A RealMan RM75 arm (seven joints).
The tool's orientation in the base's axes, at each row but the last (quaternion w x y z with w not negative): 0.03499, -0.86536, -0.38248, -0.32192; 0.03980, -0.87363, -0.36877, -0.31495; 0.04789, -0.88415, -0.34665, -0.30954; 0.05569, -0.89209, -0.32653, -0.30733; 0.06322, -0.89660, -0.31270, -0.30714
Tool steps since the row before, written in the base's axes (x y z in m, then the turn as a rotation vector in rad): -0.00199, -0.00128, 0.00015, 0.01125, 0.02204, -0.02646; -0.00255, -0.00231, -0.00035, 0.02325, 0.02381, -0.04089; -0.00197, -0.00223, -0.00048, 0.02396, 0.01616, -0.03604; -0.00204, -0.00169, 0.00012, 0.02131, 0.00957, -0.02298; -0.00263, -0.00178, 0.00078, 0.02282, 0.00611, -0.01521
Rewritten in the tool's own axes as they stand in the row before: -0.00173, -0.00043, -0.00157, 0.00427, -0.01275, 0.03364; -0.00298, -0.00009, -0.00175, 0.00336, -0.00835, 0.05195; -0.00270, 0.00036, -0.00129, 0.00211, -0.00149, 0.04612; -0.00208, 0.00007, -0.00165, 0.00455, 0.00335, 0.03228; -0.00209, -0.00010, -0.00251, 0.00826, 0.00762, 0.02575
